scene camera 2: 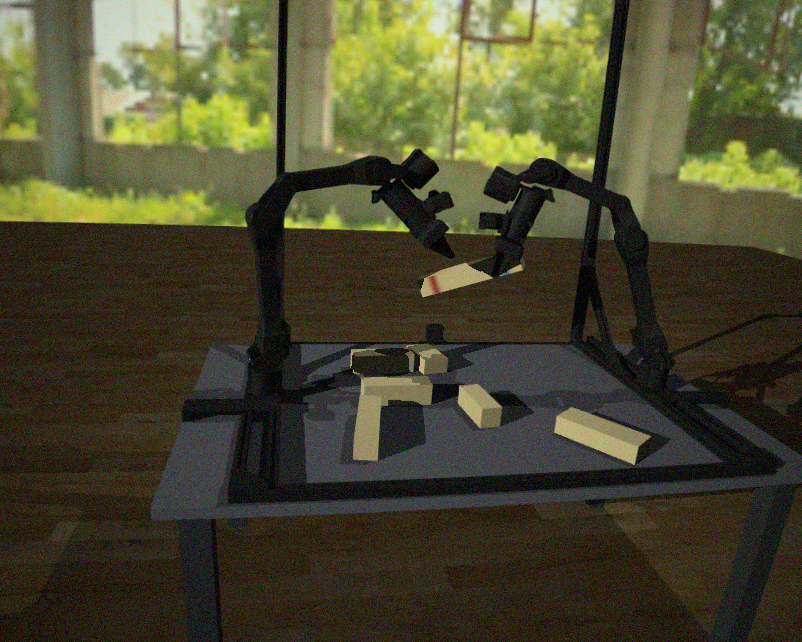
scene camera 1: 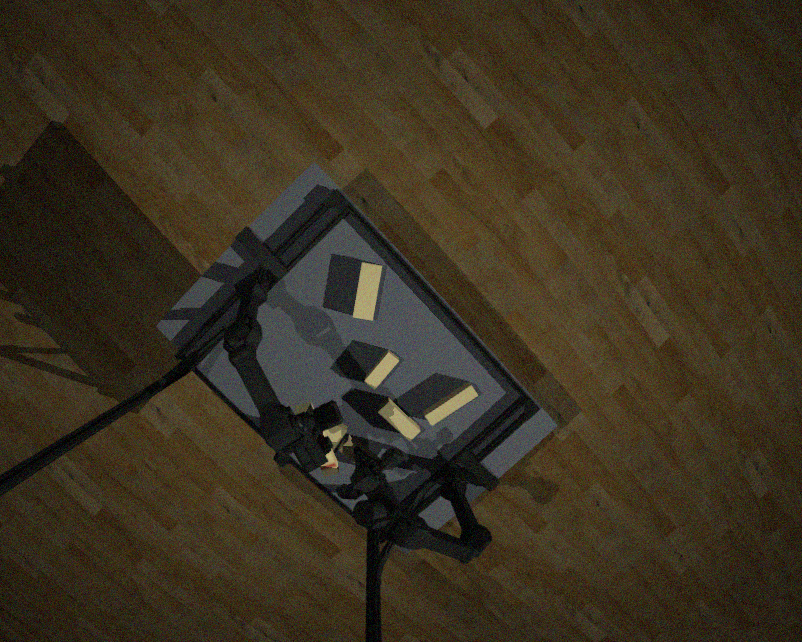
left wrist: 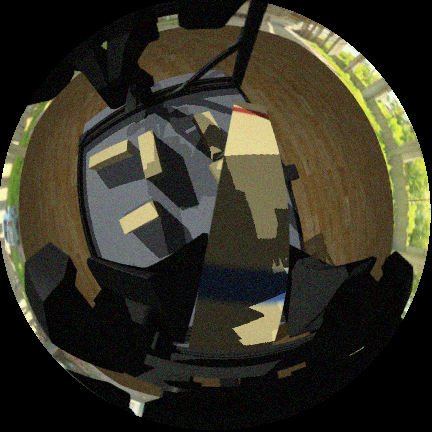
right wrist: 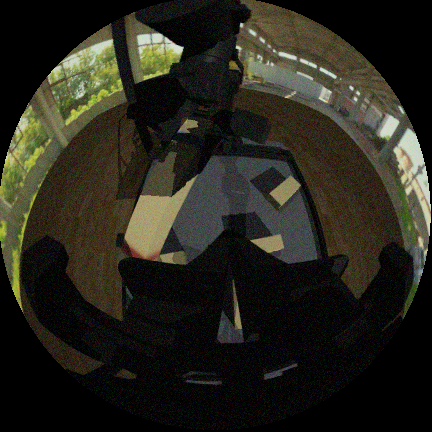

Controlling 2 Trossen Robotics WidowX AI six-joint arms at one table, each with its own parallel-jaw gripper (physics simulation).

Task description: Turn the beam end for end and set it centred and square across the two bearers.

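Places are measured from the left arm's base along level axes (x ahead, y left, z up), in centimetres.
Pixels of known places: left gripper, between the fingertips: (scene camera 2: pixel 494 272) (left wrist: pixel 237 239) (right wrist: pixel 184 167); right gripper, between the fingertips: (scene camera 2: pixel 453 257) (scene camera 1: pixel 355 447) (left wrist: pixel 117 106) (right wrist: pixel 228 234); left arm's base, origin of its link: (scene camera 2: pixel 651 385) (scene camera 1: pixel 258 283) (right wrist: pixel 224 147); right arm's base, origin of its link: (scene camera 2: pixel 263 391) (scene camera 1: pixel 452 473) (left wrist: pixel 146 98).
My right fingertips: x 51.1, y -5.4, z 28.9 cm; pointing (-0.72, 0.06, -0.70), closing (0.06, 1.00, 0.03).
For each thing: its middle in the pictures, then the offset to it from my right fingertips.
- beam, middle of its body: (left wrist: pixel 247 172) (right wrist: pixel 162 198) (scene camera 2: pixel 470 272) (scene camera 1: pixel 318 441) dx -6.7, dy -8.1, dz -5.1 cm
- short block, middle of its body: (scene camera 2: pixel 479 405) (left wrist: pixel 140 217) (right wrist: pixel 262 245) (scene camera 1: pixel 381 369) dx -4.5, dy +14.4, dz -28.6 cm
My left gripper (scene camera 2: pixel 507 265) (left wrist: pixel 237 239) is shut on the beam (scene camera 2: pixel 454 278) (left wrist: pixel 252 132) (right wrist: pixel 155 215), near its blue-banded end. The beam is pale, held above the table and tilted, its red-banded end lower and at the left in scene camera 2. My right gripper (scene camera 2: pixel 452 255) (right wrist: pixel 228 234) is shut and empty, just above the beam's red half in scene camera 2 and apart from it in the right wrist view. Several pale blocks lie on the table, two at the back (scene camera 2: pixel 381 362) (scene camera 2: pixel 432 360); which ones are the bearers I cannot tell.
Nearer blocks include two meeting at a corner in scene camera 2 (scene camera 2: pixel 397 388) (scene camera 2: pixel 367 428), a short block (scene camera 1: pixel 381 369) (scene camera 2: pixel 478 405) and a longer one (scene camera 1: pixel 367 291) (scene camera 2: pixel 598 435). Dark rails (scene camera 2: pixel 428 486) edge the table, and upright posts (scene camera 2: pixel 282 100) stand behind.
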